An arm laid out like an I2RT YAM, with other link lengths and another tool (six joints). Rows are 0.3 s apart.
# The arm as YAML. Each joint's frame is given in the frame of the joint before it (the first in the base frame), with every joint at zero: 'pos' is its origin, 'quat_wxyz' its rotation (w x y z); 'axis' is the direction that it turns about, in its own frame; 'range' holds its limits. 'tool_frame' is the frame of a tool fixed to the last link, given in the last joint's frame.
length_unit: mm
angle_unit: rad
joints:
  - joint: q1
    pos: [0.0, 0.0, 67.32]
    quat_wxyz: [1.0, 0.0, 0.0, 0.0]
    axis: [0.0, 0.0, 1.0]
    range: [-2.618, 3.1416]
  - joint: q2
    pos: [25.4, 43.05, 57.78]
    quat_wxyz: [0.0, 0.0, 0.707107, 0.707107]
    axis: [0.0, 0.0, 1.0]
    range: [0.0, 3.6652]
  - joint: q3
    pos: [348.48, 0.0, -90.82]
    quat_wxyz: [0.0, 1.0, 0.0, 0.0]
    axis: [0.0, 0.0, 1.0]
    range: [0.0, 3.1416]
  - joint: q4
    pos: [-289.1, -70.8, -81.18]
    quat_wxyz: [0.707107, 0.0, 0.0, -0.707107]
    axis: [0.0, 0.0, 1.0]
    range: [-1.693, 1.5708]
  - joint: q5
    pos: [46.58, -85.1, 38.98]
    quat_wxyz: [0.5, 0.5, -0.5, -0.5]
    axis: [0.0, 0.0, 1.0]
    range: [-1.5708, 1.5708]
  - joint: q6
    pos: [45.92, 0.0, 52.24]
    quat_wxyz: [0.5, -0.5, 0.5, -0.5]
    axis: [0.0, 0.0, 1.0]
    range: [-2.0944, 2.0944]
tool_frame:
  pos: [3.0, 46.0, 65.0]
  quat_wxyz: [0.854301, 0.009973, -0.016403, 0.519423]
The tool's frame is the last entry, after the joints.
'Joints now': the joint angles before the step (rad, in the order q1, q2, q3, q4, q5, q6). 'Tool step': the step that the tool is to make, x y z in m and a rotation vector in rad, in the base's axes. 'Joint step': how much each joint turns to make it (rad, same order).
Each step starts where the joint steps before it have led.
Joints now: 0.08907, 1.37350, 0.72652, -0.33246, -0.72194, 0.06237
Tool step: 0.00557, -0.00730, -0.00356, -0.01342, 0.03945, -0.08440
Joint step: 0.00000, -0.00038, 0.00000, 0.01259, 0.05569, 0.08354
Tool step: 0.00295, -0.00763, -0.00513, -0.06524, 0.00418, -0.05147
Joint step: 0.00002, -0.00001, 0.00001, -0.00574, 0.08240, 0.00726
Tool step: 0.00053, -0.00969, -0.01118, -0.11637, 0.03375, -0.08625
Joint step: 0.01752, 0.00039, 0.00000, -0.03088, 0.15106, 0.02821
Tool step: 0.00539, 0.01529, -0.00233, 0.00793, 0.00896, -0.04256
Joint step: 0.06525, 0.01602, -0.00003, 0.04922, 0.05189, 0.10340
